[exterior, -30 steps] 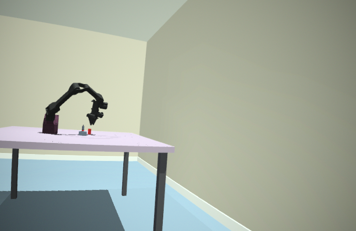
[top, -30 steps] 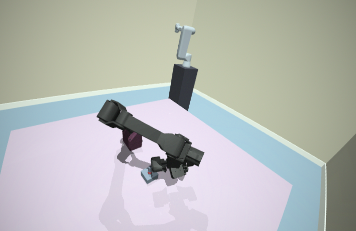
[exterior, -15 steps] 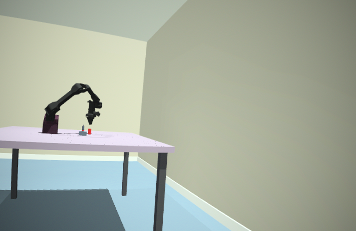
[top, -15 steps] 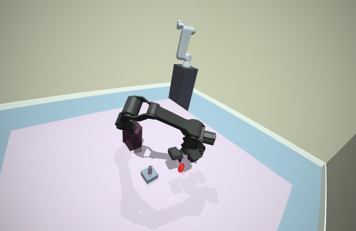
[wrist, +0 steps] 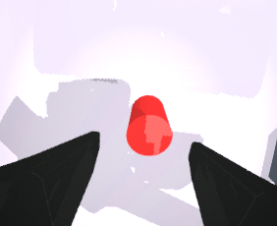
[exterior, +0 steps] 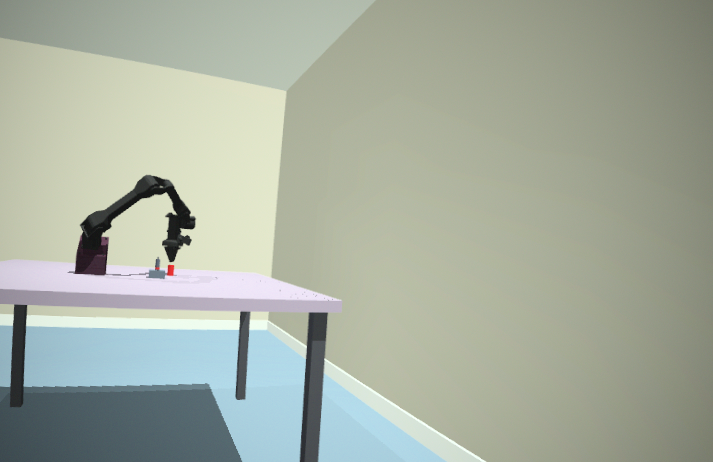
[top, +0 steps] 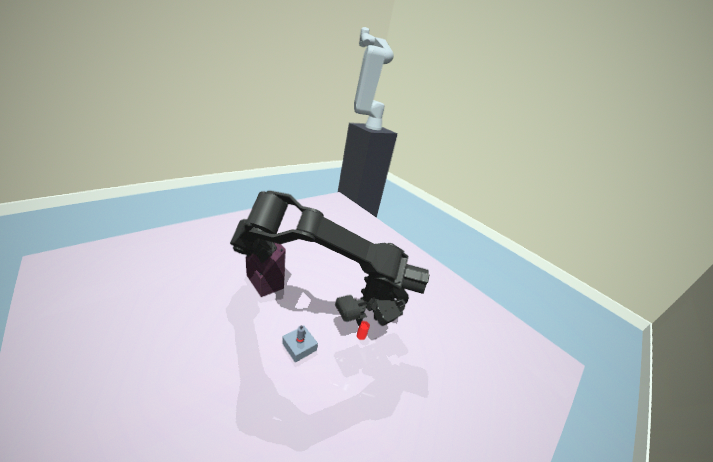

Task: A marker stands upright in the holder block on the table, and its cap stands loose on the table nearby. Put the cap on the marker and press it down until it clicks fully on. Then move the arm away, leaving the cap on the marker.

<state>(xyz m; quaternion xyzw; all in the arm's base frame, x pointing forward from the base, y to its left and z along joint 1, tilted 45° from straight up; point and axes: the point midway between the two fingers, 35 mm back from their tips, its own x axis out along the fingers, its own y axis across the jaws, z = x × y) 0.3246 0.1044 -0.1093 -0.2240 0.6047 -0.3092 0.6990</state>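
Now: gripper tip 4 cm above the red cap. The rest, counted from my gripper tip: holder block: 5 cm behind, 17 cm to the right, 5 cm below.
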